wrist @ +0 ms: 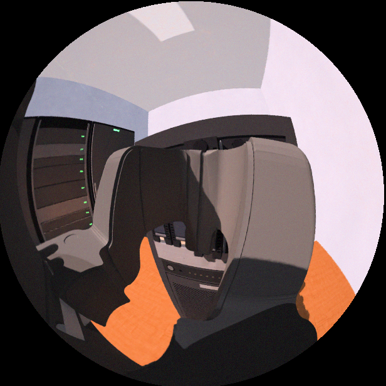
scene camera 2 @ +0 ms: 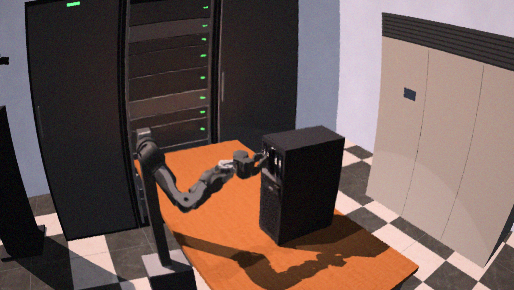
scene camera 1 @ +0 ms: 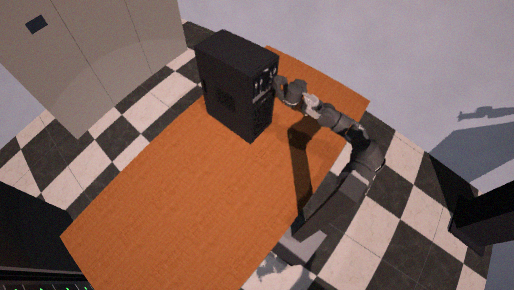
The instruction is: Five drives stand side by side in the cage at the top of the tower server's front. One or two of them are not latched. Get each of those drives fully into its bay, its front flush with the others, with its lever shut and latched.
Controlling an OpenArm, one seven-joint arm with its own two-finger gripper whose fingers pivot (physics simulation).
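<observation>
The black tower server (scene camera 1: 230,80) (scene camera 2: 312,187) (wrist: 192,296) stands upright on the table, with its drive cage at the top of its front. Several drives (scene camera 1: 260,84) (scene camera 2: 277,162) (wrist: 162,233) stand side by side there, with light marks on their dark fronts. My gripper (scene camera 1: 277,82) (scene camera 2: 262,158) (wrist: 206,203) is shut and empty, its fingertips at the front of the cage, at or very near the drives. In the wrist view the fingers cover much of the cage; lower ends of some drive fronts show below and between them. Whether any lever stands out or touches the fingers I cannot tell.
The orange table (scene camera 1: 175,195) (scene camera 2: 215,220) (wrist: 145,320) carries the server. Tall dark racks (scene camera 2: 75,125) with green lights stand behind the table in the second scene view. A beige cabinet (scene camera 1: 100,65) (scene camera 2: 450,140) stands beyond the server. The arm's post (scene camera 2: 159,225) stands by the table edge.
</observation>
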